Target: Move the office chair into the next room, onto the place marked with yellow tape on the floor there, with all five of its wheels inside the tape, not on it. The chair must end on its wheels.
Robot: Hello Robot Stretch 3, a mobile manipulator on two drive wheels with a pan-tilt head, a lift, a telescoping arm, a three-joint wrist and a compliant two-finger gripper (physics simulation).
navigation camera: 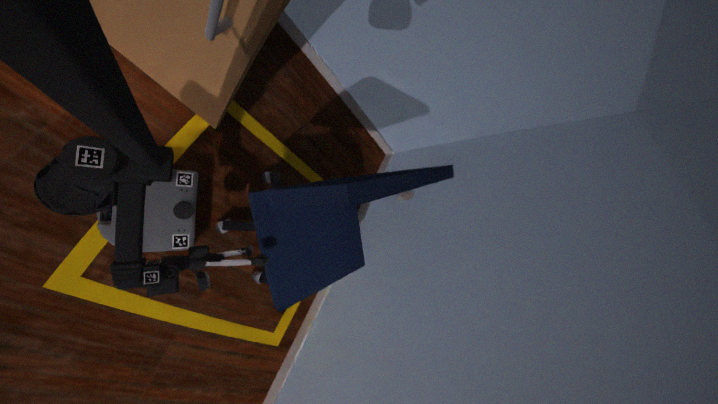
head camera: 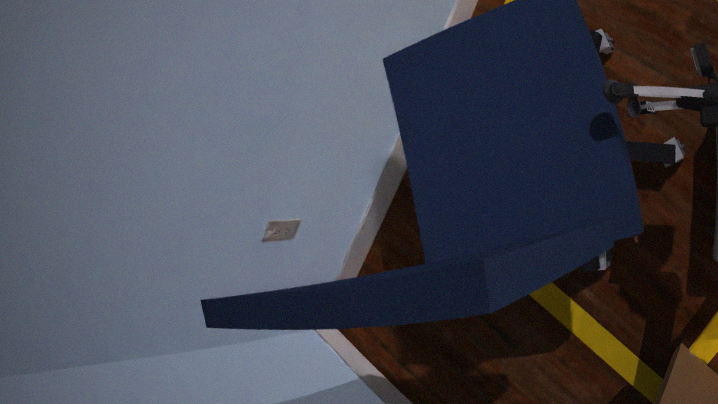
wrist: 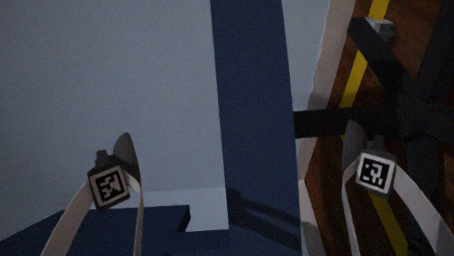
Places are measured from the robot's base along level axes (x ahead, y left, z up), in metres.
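Pixels of known places: gripper, fingertip midpoint: (navigation camera: 260, 254) (head camera: 616, 100); robot's base at its link origin: (navigation camera: 183, 208).
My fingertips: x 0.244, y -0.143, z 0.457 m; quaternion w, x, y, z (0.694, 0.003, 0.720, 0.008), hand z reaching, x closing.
Observation:
For each thing: its top centre in the pictures, then the offset to it from my fingertips. "*": a spot on its surface instead.
- dark blue office chair at a spot on its surface: (head camera: 512, 150) (navigation camera: 316, 228) * 0.093 m left, 0.227 m ahead, 0.013 m up
- grey handle at a spot on its surface: (navigation camera: 214, 20) * 0.538 m left, 0.231 m back, 0.341 m up
- outlet at its top centre: (head camera: 265, 231) (navigation camera: 412, 195) 0.297 m left, 0.986 m ahead, 0.001 m up
The dark blue office chair (head camera: 512, 150) (navigation camera: 311, 231) (wrist: 255, 100) stands upright in the wall corner, backrest beside the wall. Three wheels show in the head view, on the robot's side, within the yellow tape (head camera: 597, 341) (navigation camera: 175, 316) (wrist: 353, 80). In the wrist view a far wheel (wrist: 384, 29) appears close to the far tape strip; whether it touches is unclear. Other far wheels are hidden. My gripper (head camera: 622, 98) (navigation camera: 253, 255) (wrist: 238, 146) is open at the seat's near edge, one finger above seat level and one below; contact cannot be told.
My base (navigation camera: 170, 211) stands partly inside the tape, close to the chair. A wooden panel (head camera: 692, 381) (navigation camera: 185, 60) with a grey handle (navigation camera: 214, 20) reaches over a tape corner. Blue walls (head camera: 150, 150) (navigation camera: 527, 251) with white skirting stand behind the chair; one has an outlet (head camera: 281, 230).

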